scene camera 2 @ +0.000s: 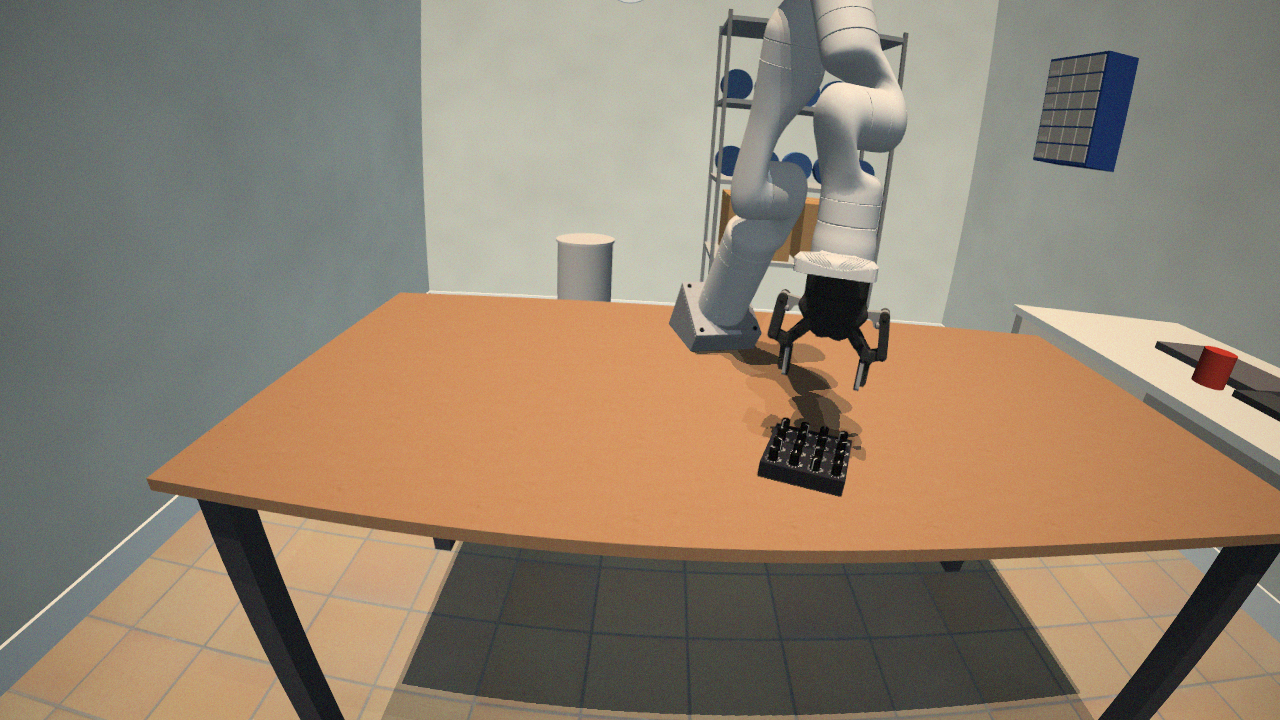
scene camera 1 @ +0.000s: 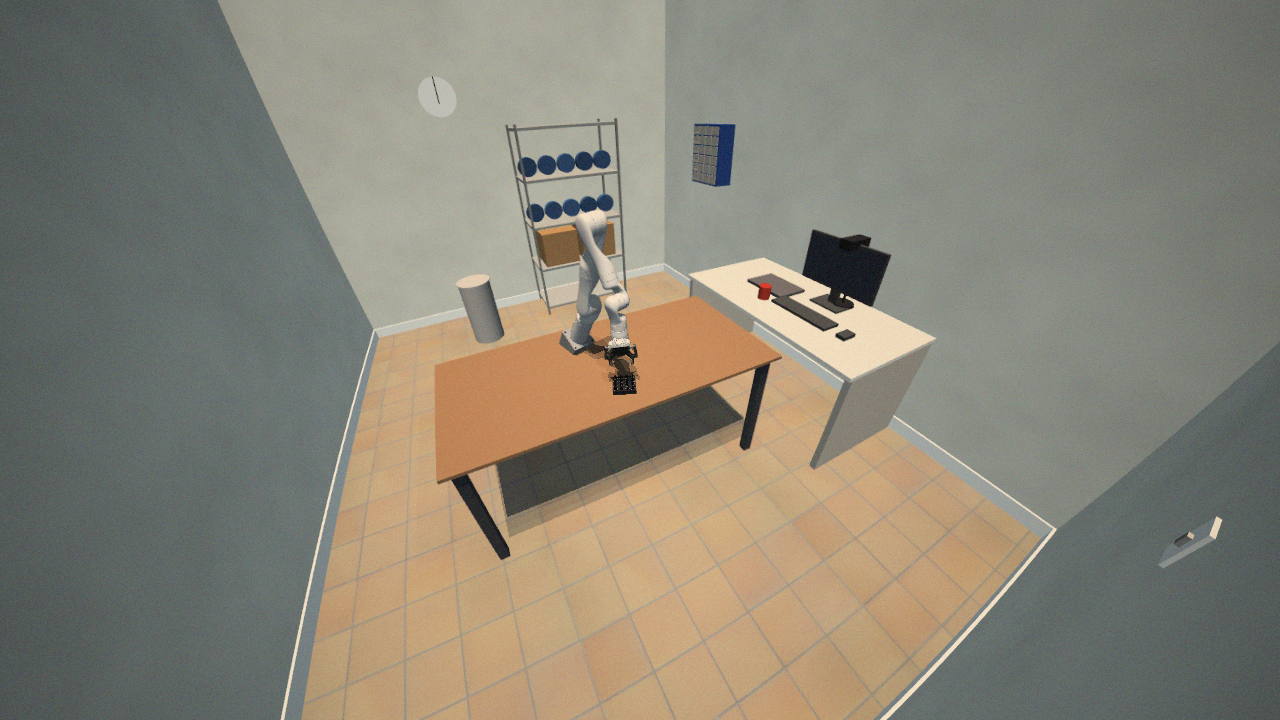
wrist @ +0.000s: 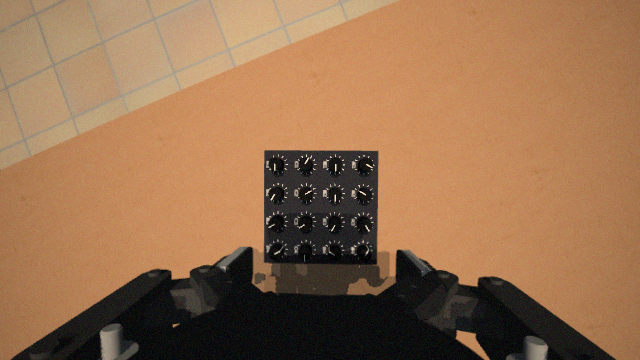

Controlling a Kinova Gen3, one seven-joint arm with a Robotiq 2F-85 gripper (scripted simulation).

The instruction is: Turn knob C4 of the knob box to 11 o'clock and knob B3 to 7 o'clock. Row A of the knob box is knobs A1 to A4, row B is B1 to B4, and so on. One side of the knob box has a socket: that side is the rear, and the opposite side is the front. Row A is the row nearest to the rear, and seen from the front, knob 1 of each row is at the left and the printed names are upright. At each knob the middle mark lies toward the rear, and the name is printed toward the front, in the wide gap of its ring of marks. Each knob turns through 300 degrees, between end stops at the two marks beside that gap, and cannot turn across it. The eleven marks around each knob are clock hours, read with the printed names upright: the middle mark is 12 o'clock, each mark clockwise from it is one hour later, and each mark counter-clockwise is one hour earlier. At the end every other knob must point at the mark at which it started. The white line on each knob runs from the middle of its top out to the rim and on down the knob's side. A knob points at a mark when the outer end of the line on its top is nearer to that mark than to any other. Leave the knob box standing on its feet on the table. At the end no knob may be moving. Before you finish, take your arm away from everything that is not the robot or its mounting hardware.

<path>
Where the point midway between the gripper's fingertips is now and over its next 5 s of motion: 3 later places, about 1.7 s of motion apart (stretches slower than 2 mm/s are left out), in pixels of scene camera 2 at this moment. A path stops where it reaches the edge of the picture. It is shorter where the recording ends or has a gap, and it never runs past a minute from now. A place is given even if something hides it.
My gripper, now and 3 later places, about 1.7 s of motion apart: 820,380; 824,365; 809,401; 803,429
</path>
